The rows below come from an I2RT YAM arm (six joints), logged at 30 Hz.
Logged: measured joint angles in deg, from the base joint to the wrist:
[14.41, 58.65, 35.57, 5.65, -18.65, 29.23]
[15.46, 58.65, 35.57, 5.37, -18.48, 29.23]
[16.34, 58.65, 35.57, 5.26, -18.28, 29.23]
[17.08, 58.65, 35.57, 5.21, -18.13, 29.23]
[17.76, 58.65, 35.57, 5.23, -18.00, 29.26]
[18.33, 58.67, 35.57, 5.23, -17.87, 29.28]
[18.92, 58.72, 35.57, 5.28, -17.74, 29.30]
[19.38, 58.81, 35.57, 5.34, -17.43, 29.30]
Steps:
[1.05, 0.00, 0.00, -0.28, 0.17, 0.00]
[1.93, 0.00, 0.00, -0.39, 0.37, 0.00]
[2.67, 0.00, 0.00, -0.44, 0.52, 0.00]
[3.35, 0.00, 0.00, -0.42, 0.65, 0.03]
[3.92, 0.02, 0.00, -0.42, 0.78, 0.05]
[4.51, 0.07, 0.00, -0.37, 0.91, 0.07]
[4.97, 0.16, 0.00, -0.31, 1.22, 0.07]

